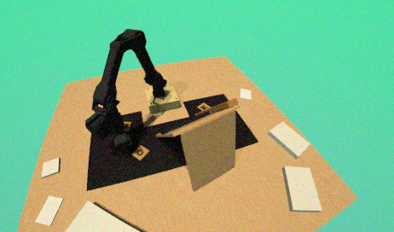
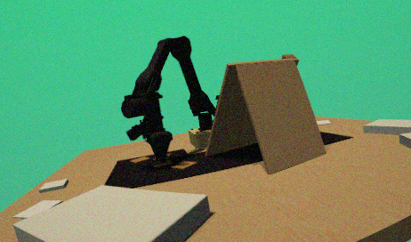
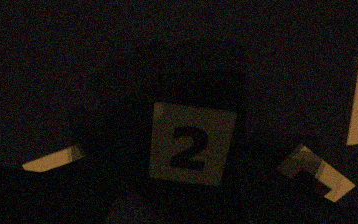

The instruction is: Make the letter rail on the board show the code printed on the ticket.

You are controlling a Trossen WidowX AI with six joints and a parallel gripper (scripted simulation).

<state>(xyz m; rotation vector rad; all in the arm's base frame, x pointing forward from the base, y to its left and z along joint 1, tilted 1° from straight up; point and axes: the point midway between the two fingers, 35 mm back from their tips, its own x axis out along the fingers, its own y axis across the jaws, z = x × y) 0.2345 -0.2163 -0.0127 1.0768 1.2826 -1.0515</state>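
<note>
The white ticket is 6 cm ahead of my gripper tip, 24 cm to the left of it and 8 cm above it. Also, from my gripper tip: black mat (3 cm behind, 22 cm to the left, 1 cm below).
</note>
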